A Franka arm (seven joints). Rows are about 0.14 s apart.
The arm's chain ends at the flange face. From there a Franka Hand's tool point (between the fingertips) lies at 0.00 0.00 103.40 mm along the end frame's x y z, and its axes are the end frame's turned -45 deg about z.
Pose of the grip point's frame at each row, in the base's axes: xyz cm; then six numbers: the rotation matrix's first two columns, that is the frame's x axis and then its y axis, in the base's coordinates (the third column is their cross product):
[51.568 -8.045 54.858 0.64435 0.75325 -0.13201 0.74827 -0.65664 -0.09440]
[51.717 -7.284 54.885 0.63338 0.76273 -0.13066 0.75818 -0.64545 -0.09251]
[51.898 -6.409 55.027 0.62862 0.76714 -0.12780 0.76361 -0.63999 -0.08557]
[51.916 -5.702 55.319 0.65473 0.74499 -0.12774 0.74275 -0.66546 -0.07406]
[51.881 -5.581 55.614 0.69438 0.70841 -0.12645 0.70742 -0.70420 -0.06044]
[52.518 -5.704 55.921 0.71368 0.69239 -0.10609 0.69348 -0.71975 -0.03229]
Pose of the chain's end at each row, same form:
[53.200 -7.653 65.061 0.98473 0.06831 -0.16010 0.07348 -0.99694 0.02659]
[53.319 -6.866 65.092 0.98398 0.08293 -0.15781 0.08825 -0.99573 0.02698]
[53.422 -5.956 65.244 0.98446 0.08991 -0.15088 0.09545 -0.99499 0.02986]
[53.365 -5.222 65.546 0.98817 0.05624 -0.14269 0.06224 -0.99734 0.03796]
[53.244 -5.090 65.852 0.99122 0.00298 -0.13215 0.00922 -0.99887 0.04668]
[53.539 -5.182 66.197 0.99501 -0.01935 -0.09785 -0.01428 -0.99853 0.05218]

